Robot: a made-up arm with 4 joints.
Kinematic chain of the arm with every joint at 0, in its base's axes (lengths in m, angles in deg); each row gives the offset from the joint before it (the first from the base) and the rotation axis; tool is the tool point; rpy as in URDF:
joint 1: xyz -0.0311 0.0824 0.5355 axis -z
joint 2: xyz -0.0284 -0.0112 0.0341 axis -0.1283 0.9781 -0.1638
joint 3: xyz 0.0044 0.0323 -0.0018 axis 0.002 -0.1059 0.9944
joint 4: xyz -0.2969 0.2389 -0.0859 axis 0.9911 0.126 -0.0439
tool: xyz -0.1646 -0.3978 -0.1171 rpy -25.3 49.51 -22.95
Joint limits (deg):
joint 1: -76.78..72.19
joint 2: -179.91..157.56
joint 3: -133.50..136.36
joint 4: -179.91..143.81
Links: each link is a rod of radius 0.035 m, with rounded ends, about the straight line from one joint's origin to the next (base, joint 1, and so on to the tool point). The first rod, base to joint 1, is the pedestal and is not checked.
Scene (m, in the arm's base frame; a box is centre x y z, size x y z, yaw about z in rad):
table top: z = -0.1
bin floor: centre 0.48 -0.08 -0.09 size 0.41 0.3 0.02 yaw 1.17
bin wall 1: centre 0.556 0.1 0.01 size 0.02 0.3 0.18 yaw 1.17
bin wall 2: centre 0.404 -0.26 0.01 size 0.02 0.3 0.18 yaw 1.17
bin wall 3: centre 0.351 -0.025 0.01 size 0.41 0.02 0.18 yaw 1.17
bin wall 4: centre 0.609 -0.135 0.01 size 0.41 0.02 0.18 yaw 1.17
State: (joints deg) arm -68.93 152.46 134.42 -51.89
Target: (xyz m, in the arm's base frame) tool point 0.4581 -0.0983 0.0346
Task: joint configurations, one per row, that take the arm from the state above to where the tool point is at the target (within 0.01 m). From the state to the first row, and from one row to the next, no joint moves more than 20 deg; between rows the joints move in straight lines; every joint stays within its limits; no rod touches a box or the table.
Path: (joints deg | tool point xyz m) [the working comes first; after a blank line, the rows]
Joints at the target: -43.95 -4.33 136.36 85.88
Straight joint move there: touches bin wall 2, bin wall 3.

1: -63.66 132.95 129.43 -43.34 | 0.2136 -0.2737 0.3450
2: -58.39 113.43 124.43 -34.78 | 0.2104 -0.2462 0.3118
3: -53.12 93.92 119.44 -26.23 | 0.2154 -0.2247 0.2900
4: -47.85 74.41 114.44 -17.68 | 0.2261 -0.2107 0.2755
5: -42.58 54.89 109.45 -9.13 | 0.2406 -0.2035 0.2648
6: -37.31 35.38 104.46 -0.57 | 0.2579 -0.2008 0.2551
7: -29.24 16.50 111.07 14.09 | 0.2900 -0.1479 0.1915
8: -21.17 -2.38 117.68 28.76 | 0.3623 -0.1059 0.1796
9: -13.10 -21.26 124.29 43.43 | 0.4581 -0.0983 0.2260
10: -23.38 -15.62 128.31 57.58 | 0.4500 -0.0743 0.1309
11: -33.67 -9.97 132.34 71.73 | 0.4439 -0.0788 0.0655
12: -43.95 -4.33 136.36 85.88 | 0.4581 -0.0983 0.0346

